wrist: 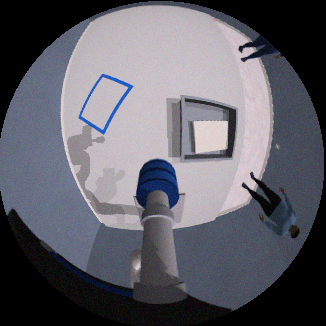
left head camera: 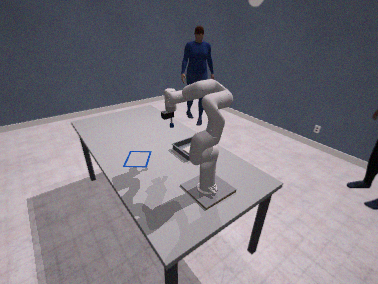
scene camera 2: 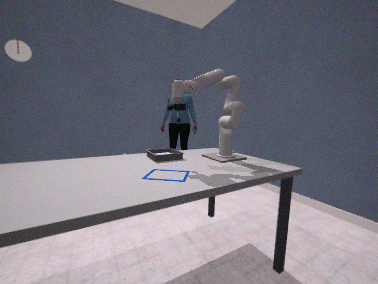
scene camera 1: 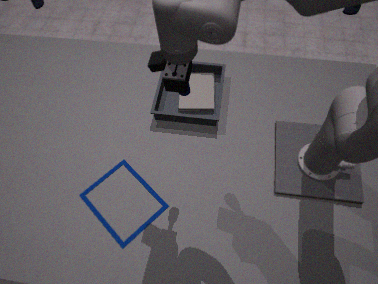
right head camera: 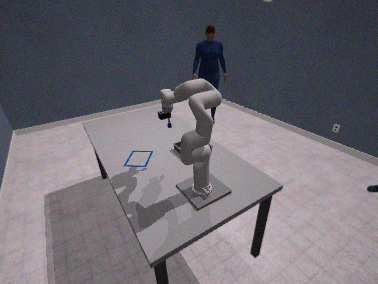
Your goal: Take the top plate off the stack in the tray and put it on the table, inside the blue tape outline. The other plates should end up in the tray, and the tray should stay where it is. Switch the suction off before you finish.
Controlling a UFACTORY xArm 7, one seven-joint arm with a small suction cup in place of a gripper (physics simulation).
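Frame: origin at the arm's base, x left, y ahead, z down, level; metres.
Seen in the pictures: hand, tool point: (wrist: 157, 175) (left head camera: 171, 126) (scene camera 2: 178, 122) (right head camera: 169, 127); arm's base, link origin: (left head camera: 206, 187) (scene camera 2: 224, 155) (scene camera 1: 318, 162) (right head camera: 201, 188).
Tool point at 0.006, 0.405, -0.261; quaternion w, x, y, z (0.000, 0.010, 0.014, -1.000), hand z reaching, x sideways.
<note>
Pixels of each thing's top centre, then the offset from my tool point to it, as dx, dy, dz. Level surfaces: height alone.
- pale plate stack, top centre: (scene camera 1: 196, 90) (wrist: 212, 135) -0.219, +0.011, +0.256
- dark grey tray, top centre: (scene camera 1: 189, 87) (wrist: 214, 130) (scene camera 2: 164, 151) (right head camera: 192, 144) (left head camera: 191, 144) -0.203, +0.032, +0.227
- table, surface height: dz +0.277
A pale plate stack (scene camera 1: 201, 95) (wrist: 210, 136) lies in the dark grey tray (scene camera 1: 186, 120) (wrist: 182, 132) (scene camera 2: 166, 157); how many plates it holds cannot be told. The blue tape outline (scene camera 1: 145, 183) (wrist: 117, 81) (left head camera: 135, 166) (right head camera: 135, 166) (scene camera 2: 171, 170) lies on the table apart from the tray, with bare table inside it. My gripper, a blue suction cup (left head camera: 172, 125) (right head camera: 169, 125) (scene camera 1: 184, 90) (scene camera 2: 178, 120) (wrist: 157, 175), hangs in the air well above table height, with no plate on it. In scene camera 1 it overlaps the tray and the stack's left edge. The arm partly hides the tray in both head views.
The arm stands on a grey base plate (left head camera: 190, 188) (scene camera 1: 287, 160) on the table (left head camera: 105, 135) (scene camera 1: 50, 125), to the right of the tray in scene camera 1. Arm shadows fall beside the outline. A person in blue (left head camera: 197, 57) (right head camera: 209, 57) stands beyond the table.
</note>
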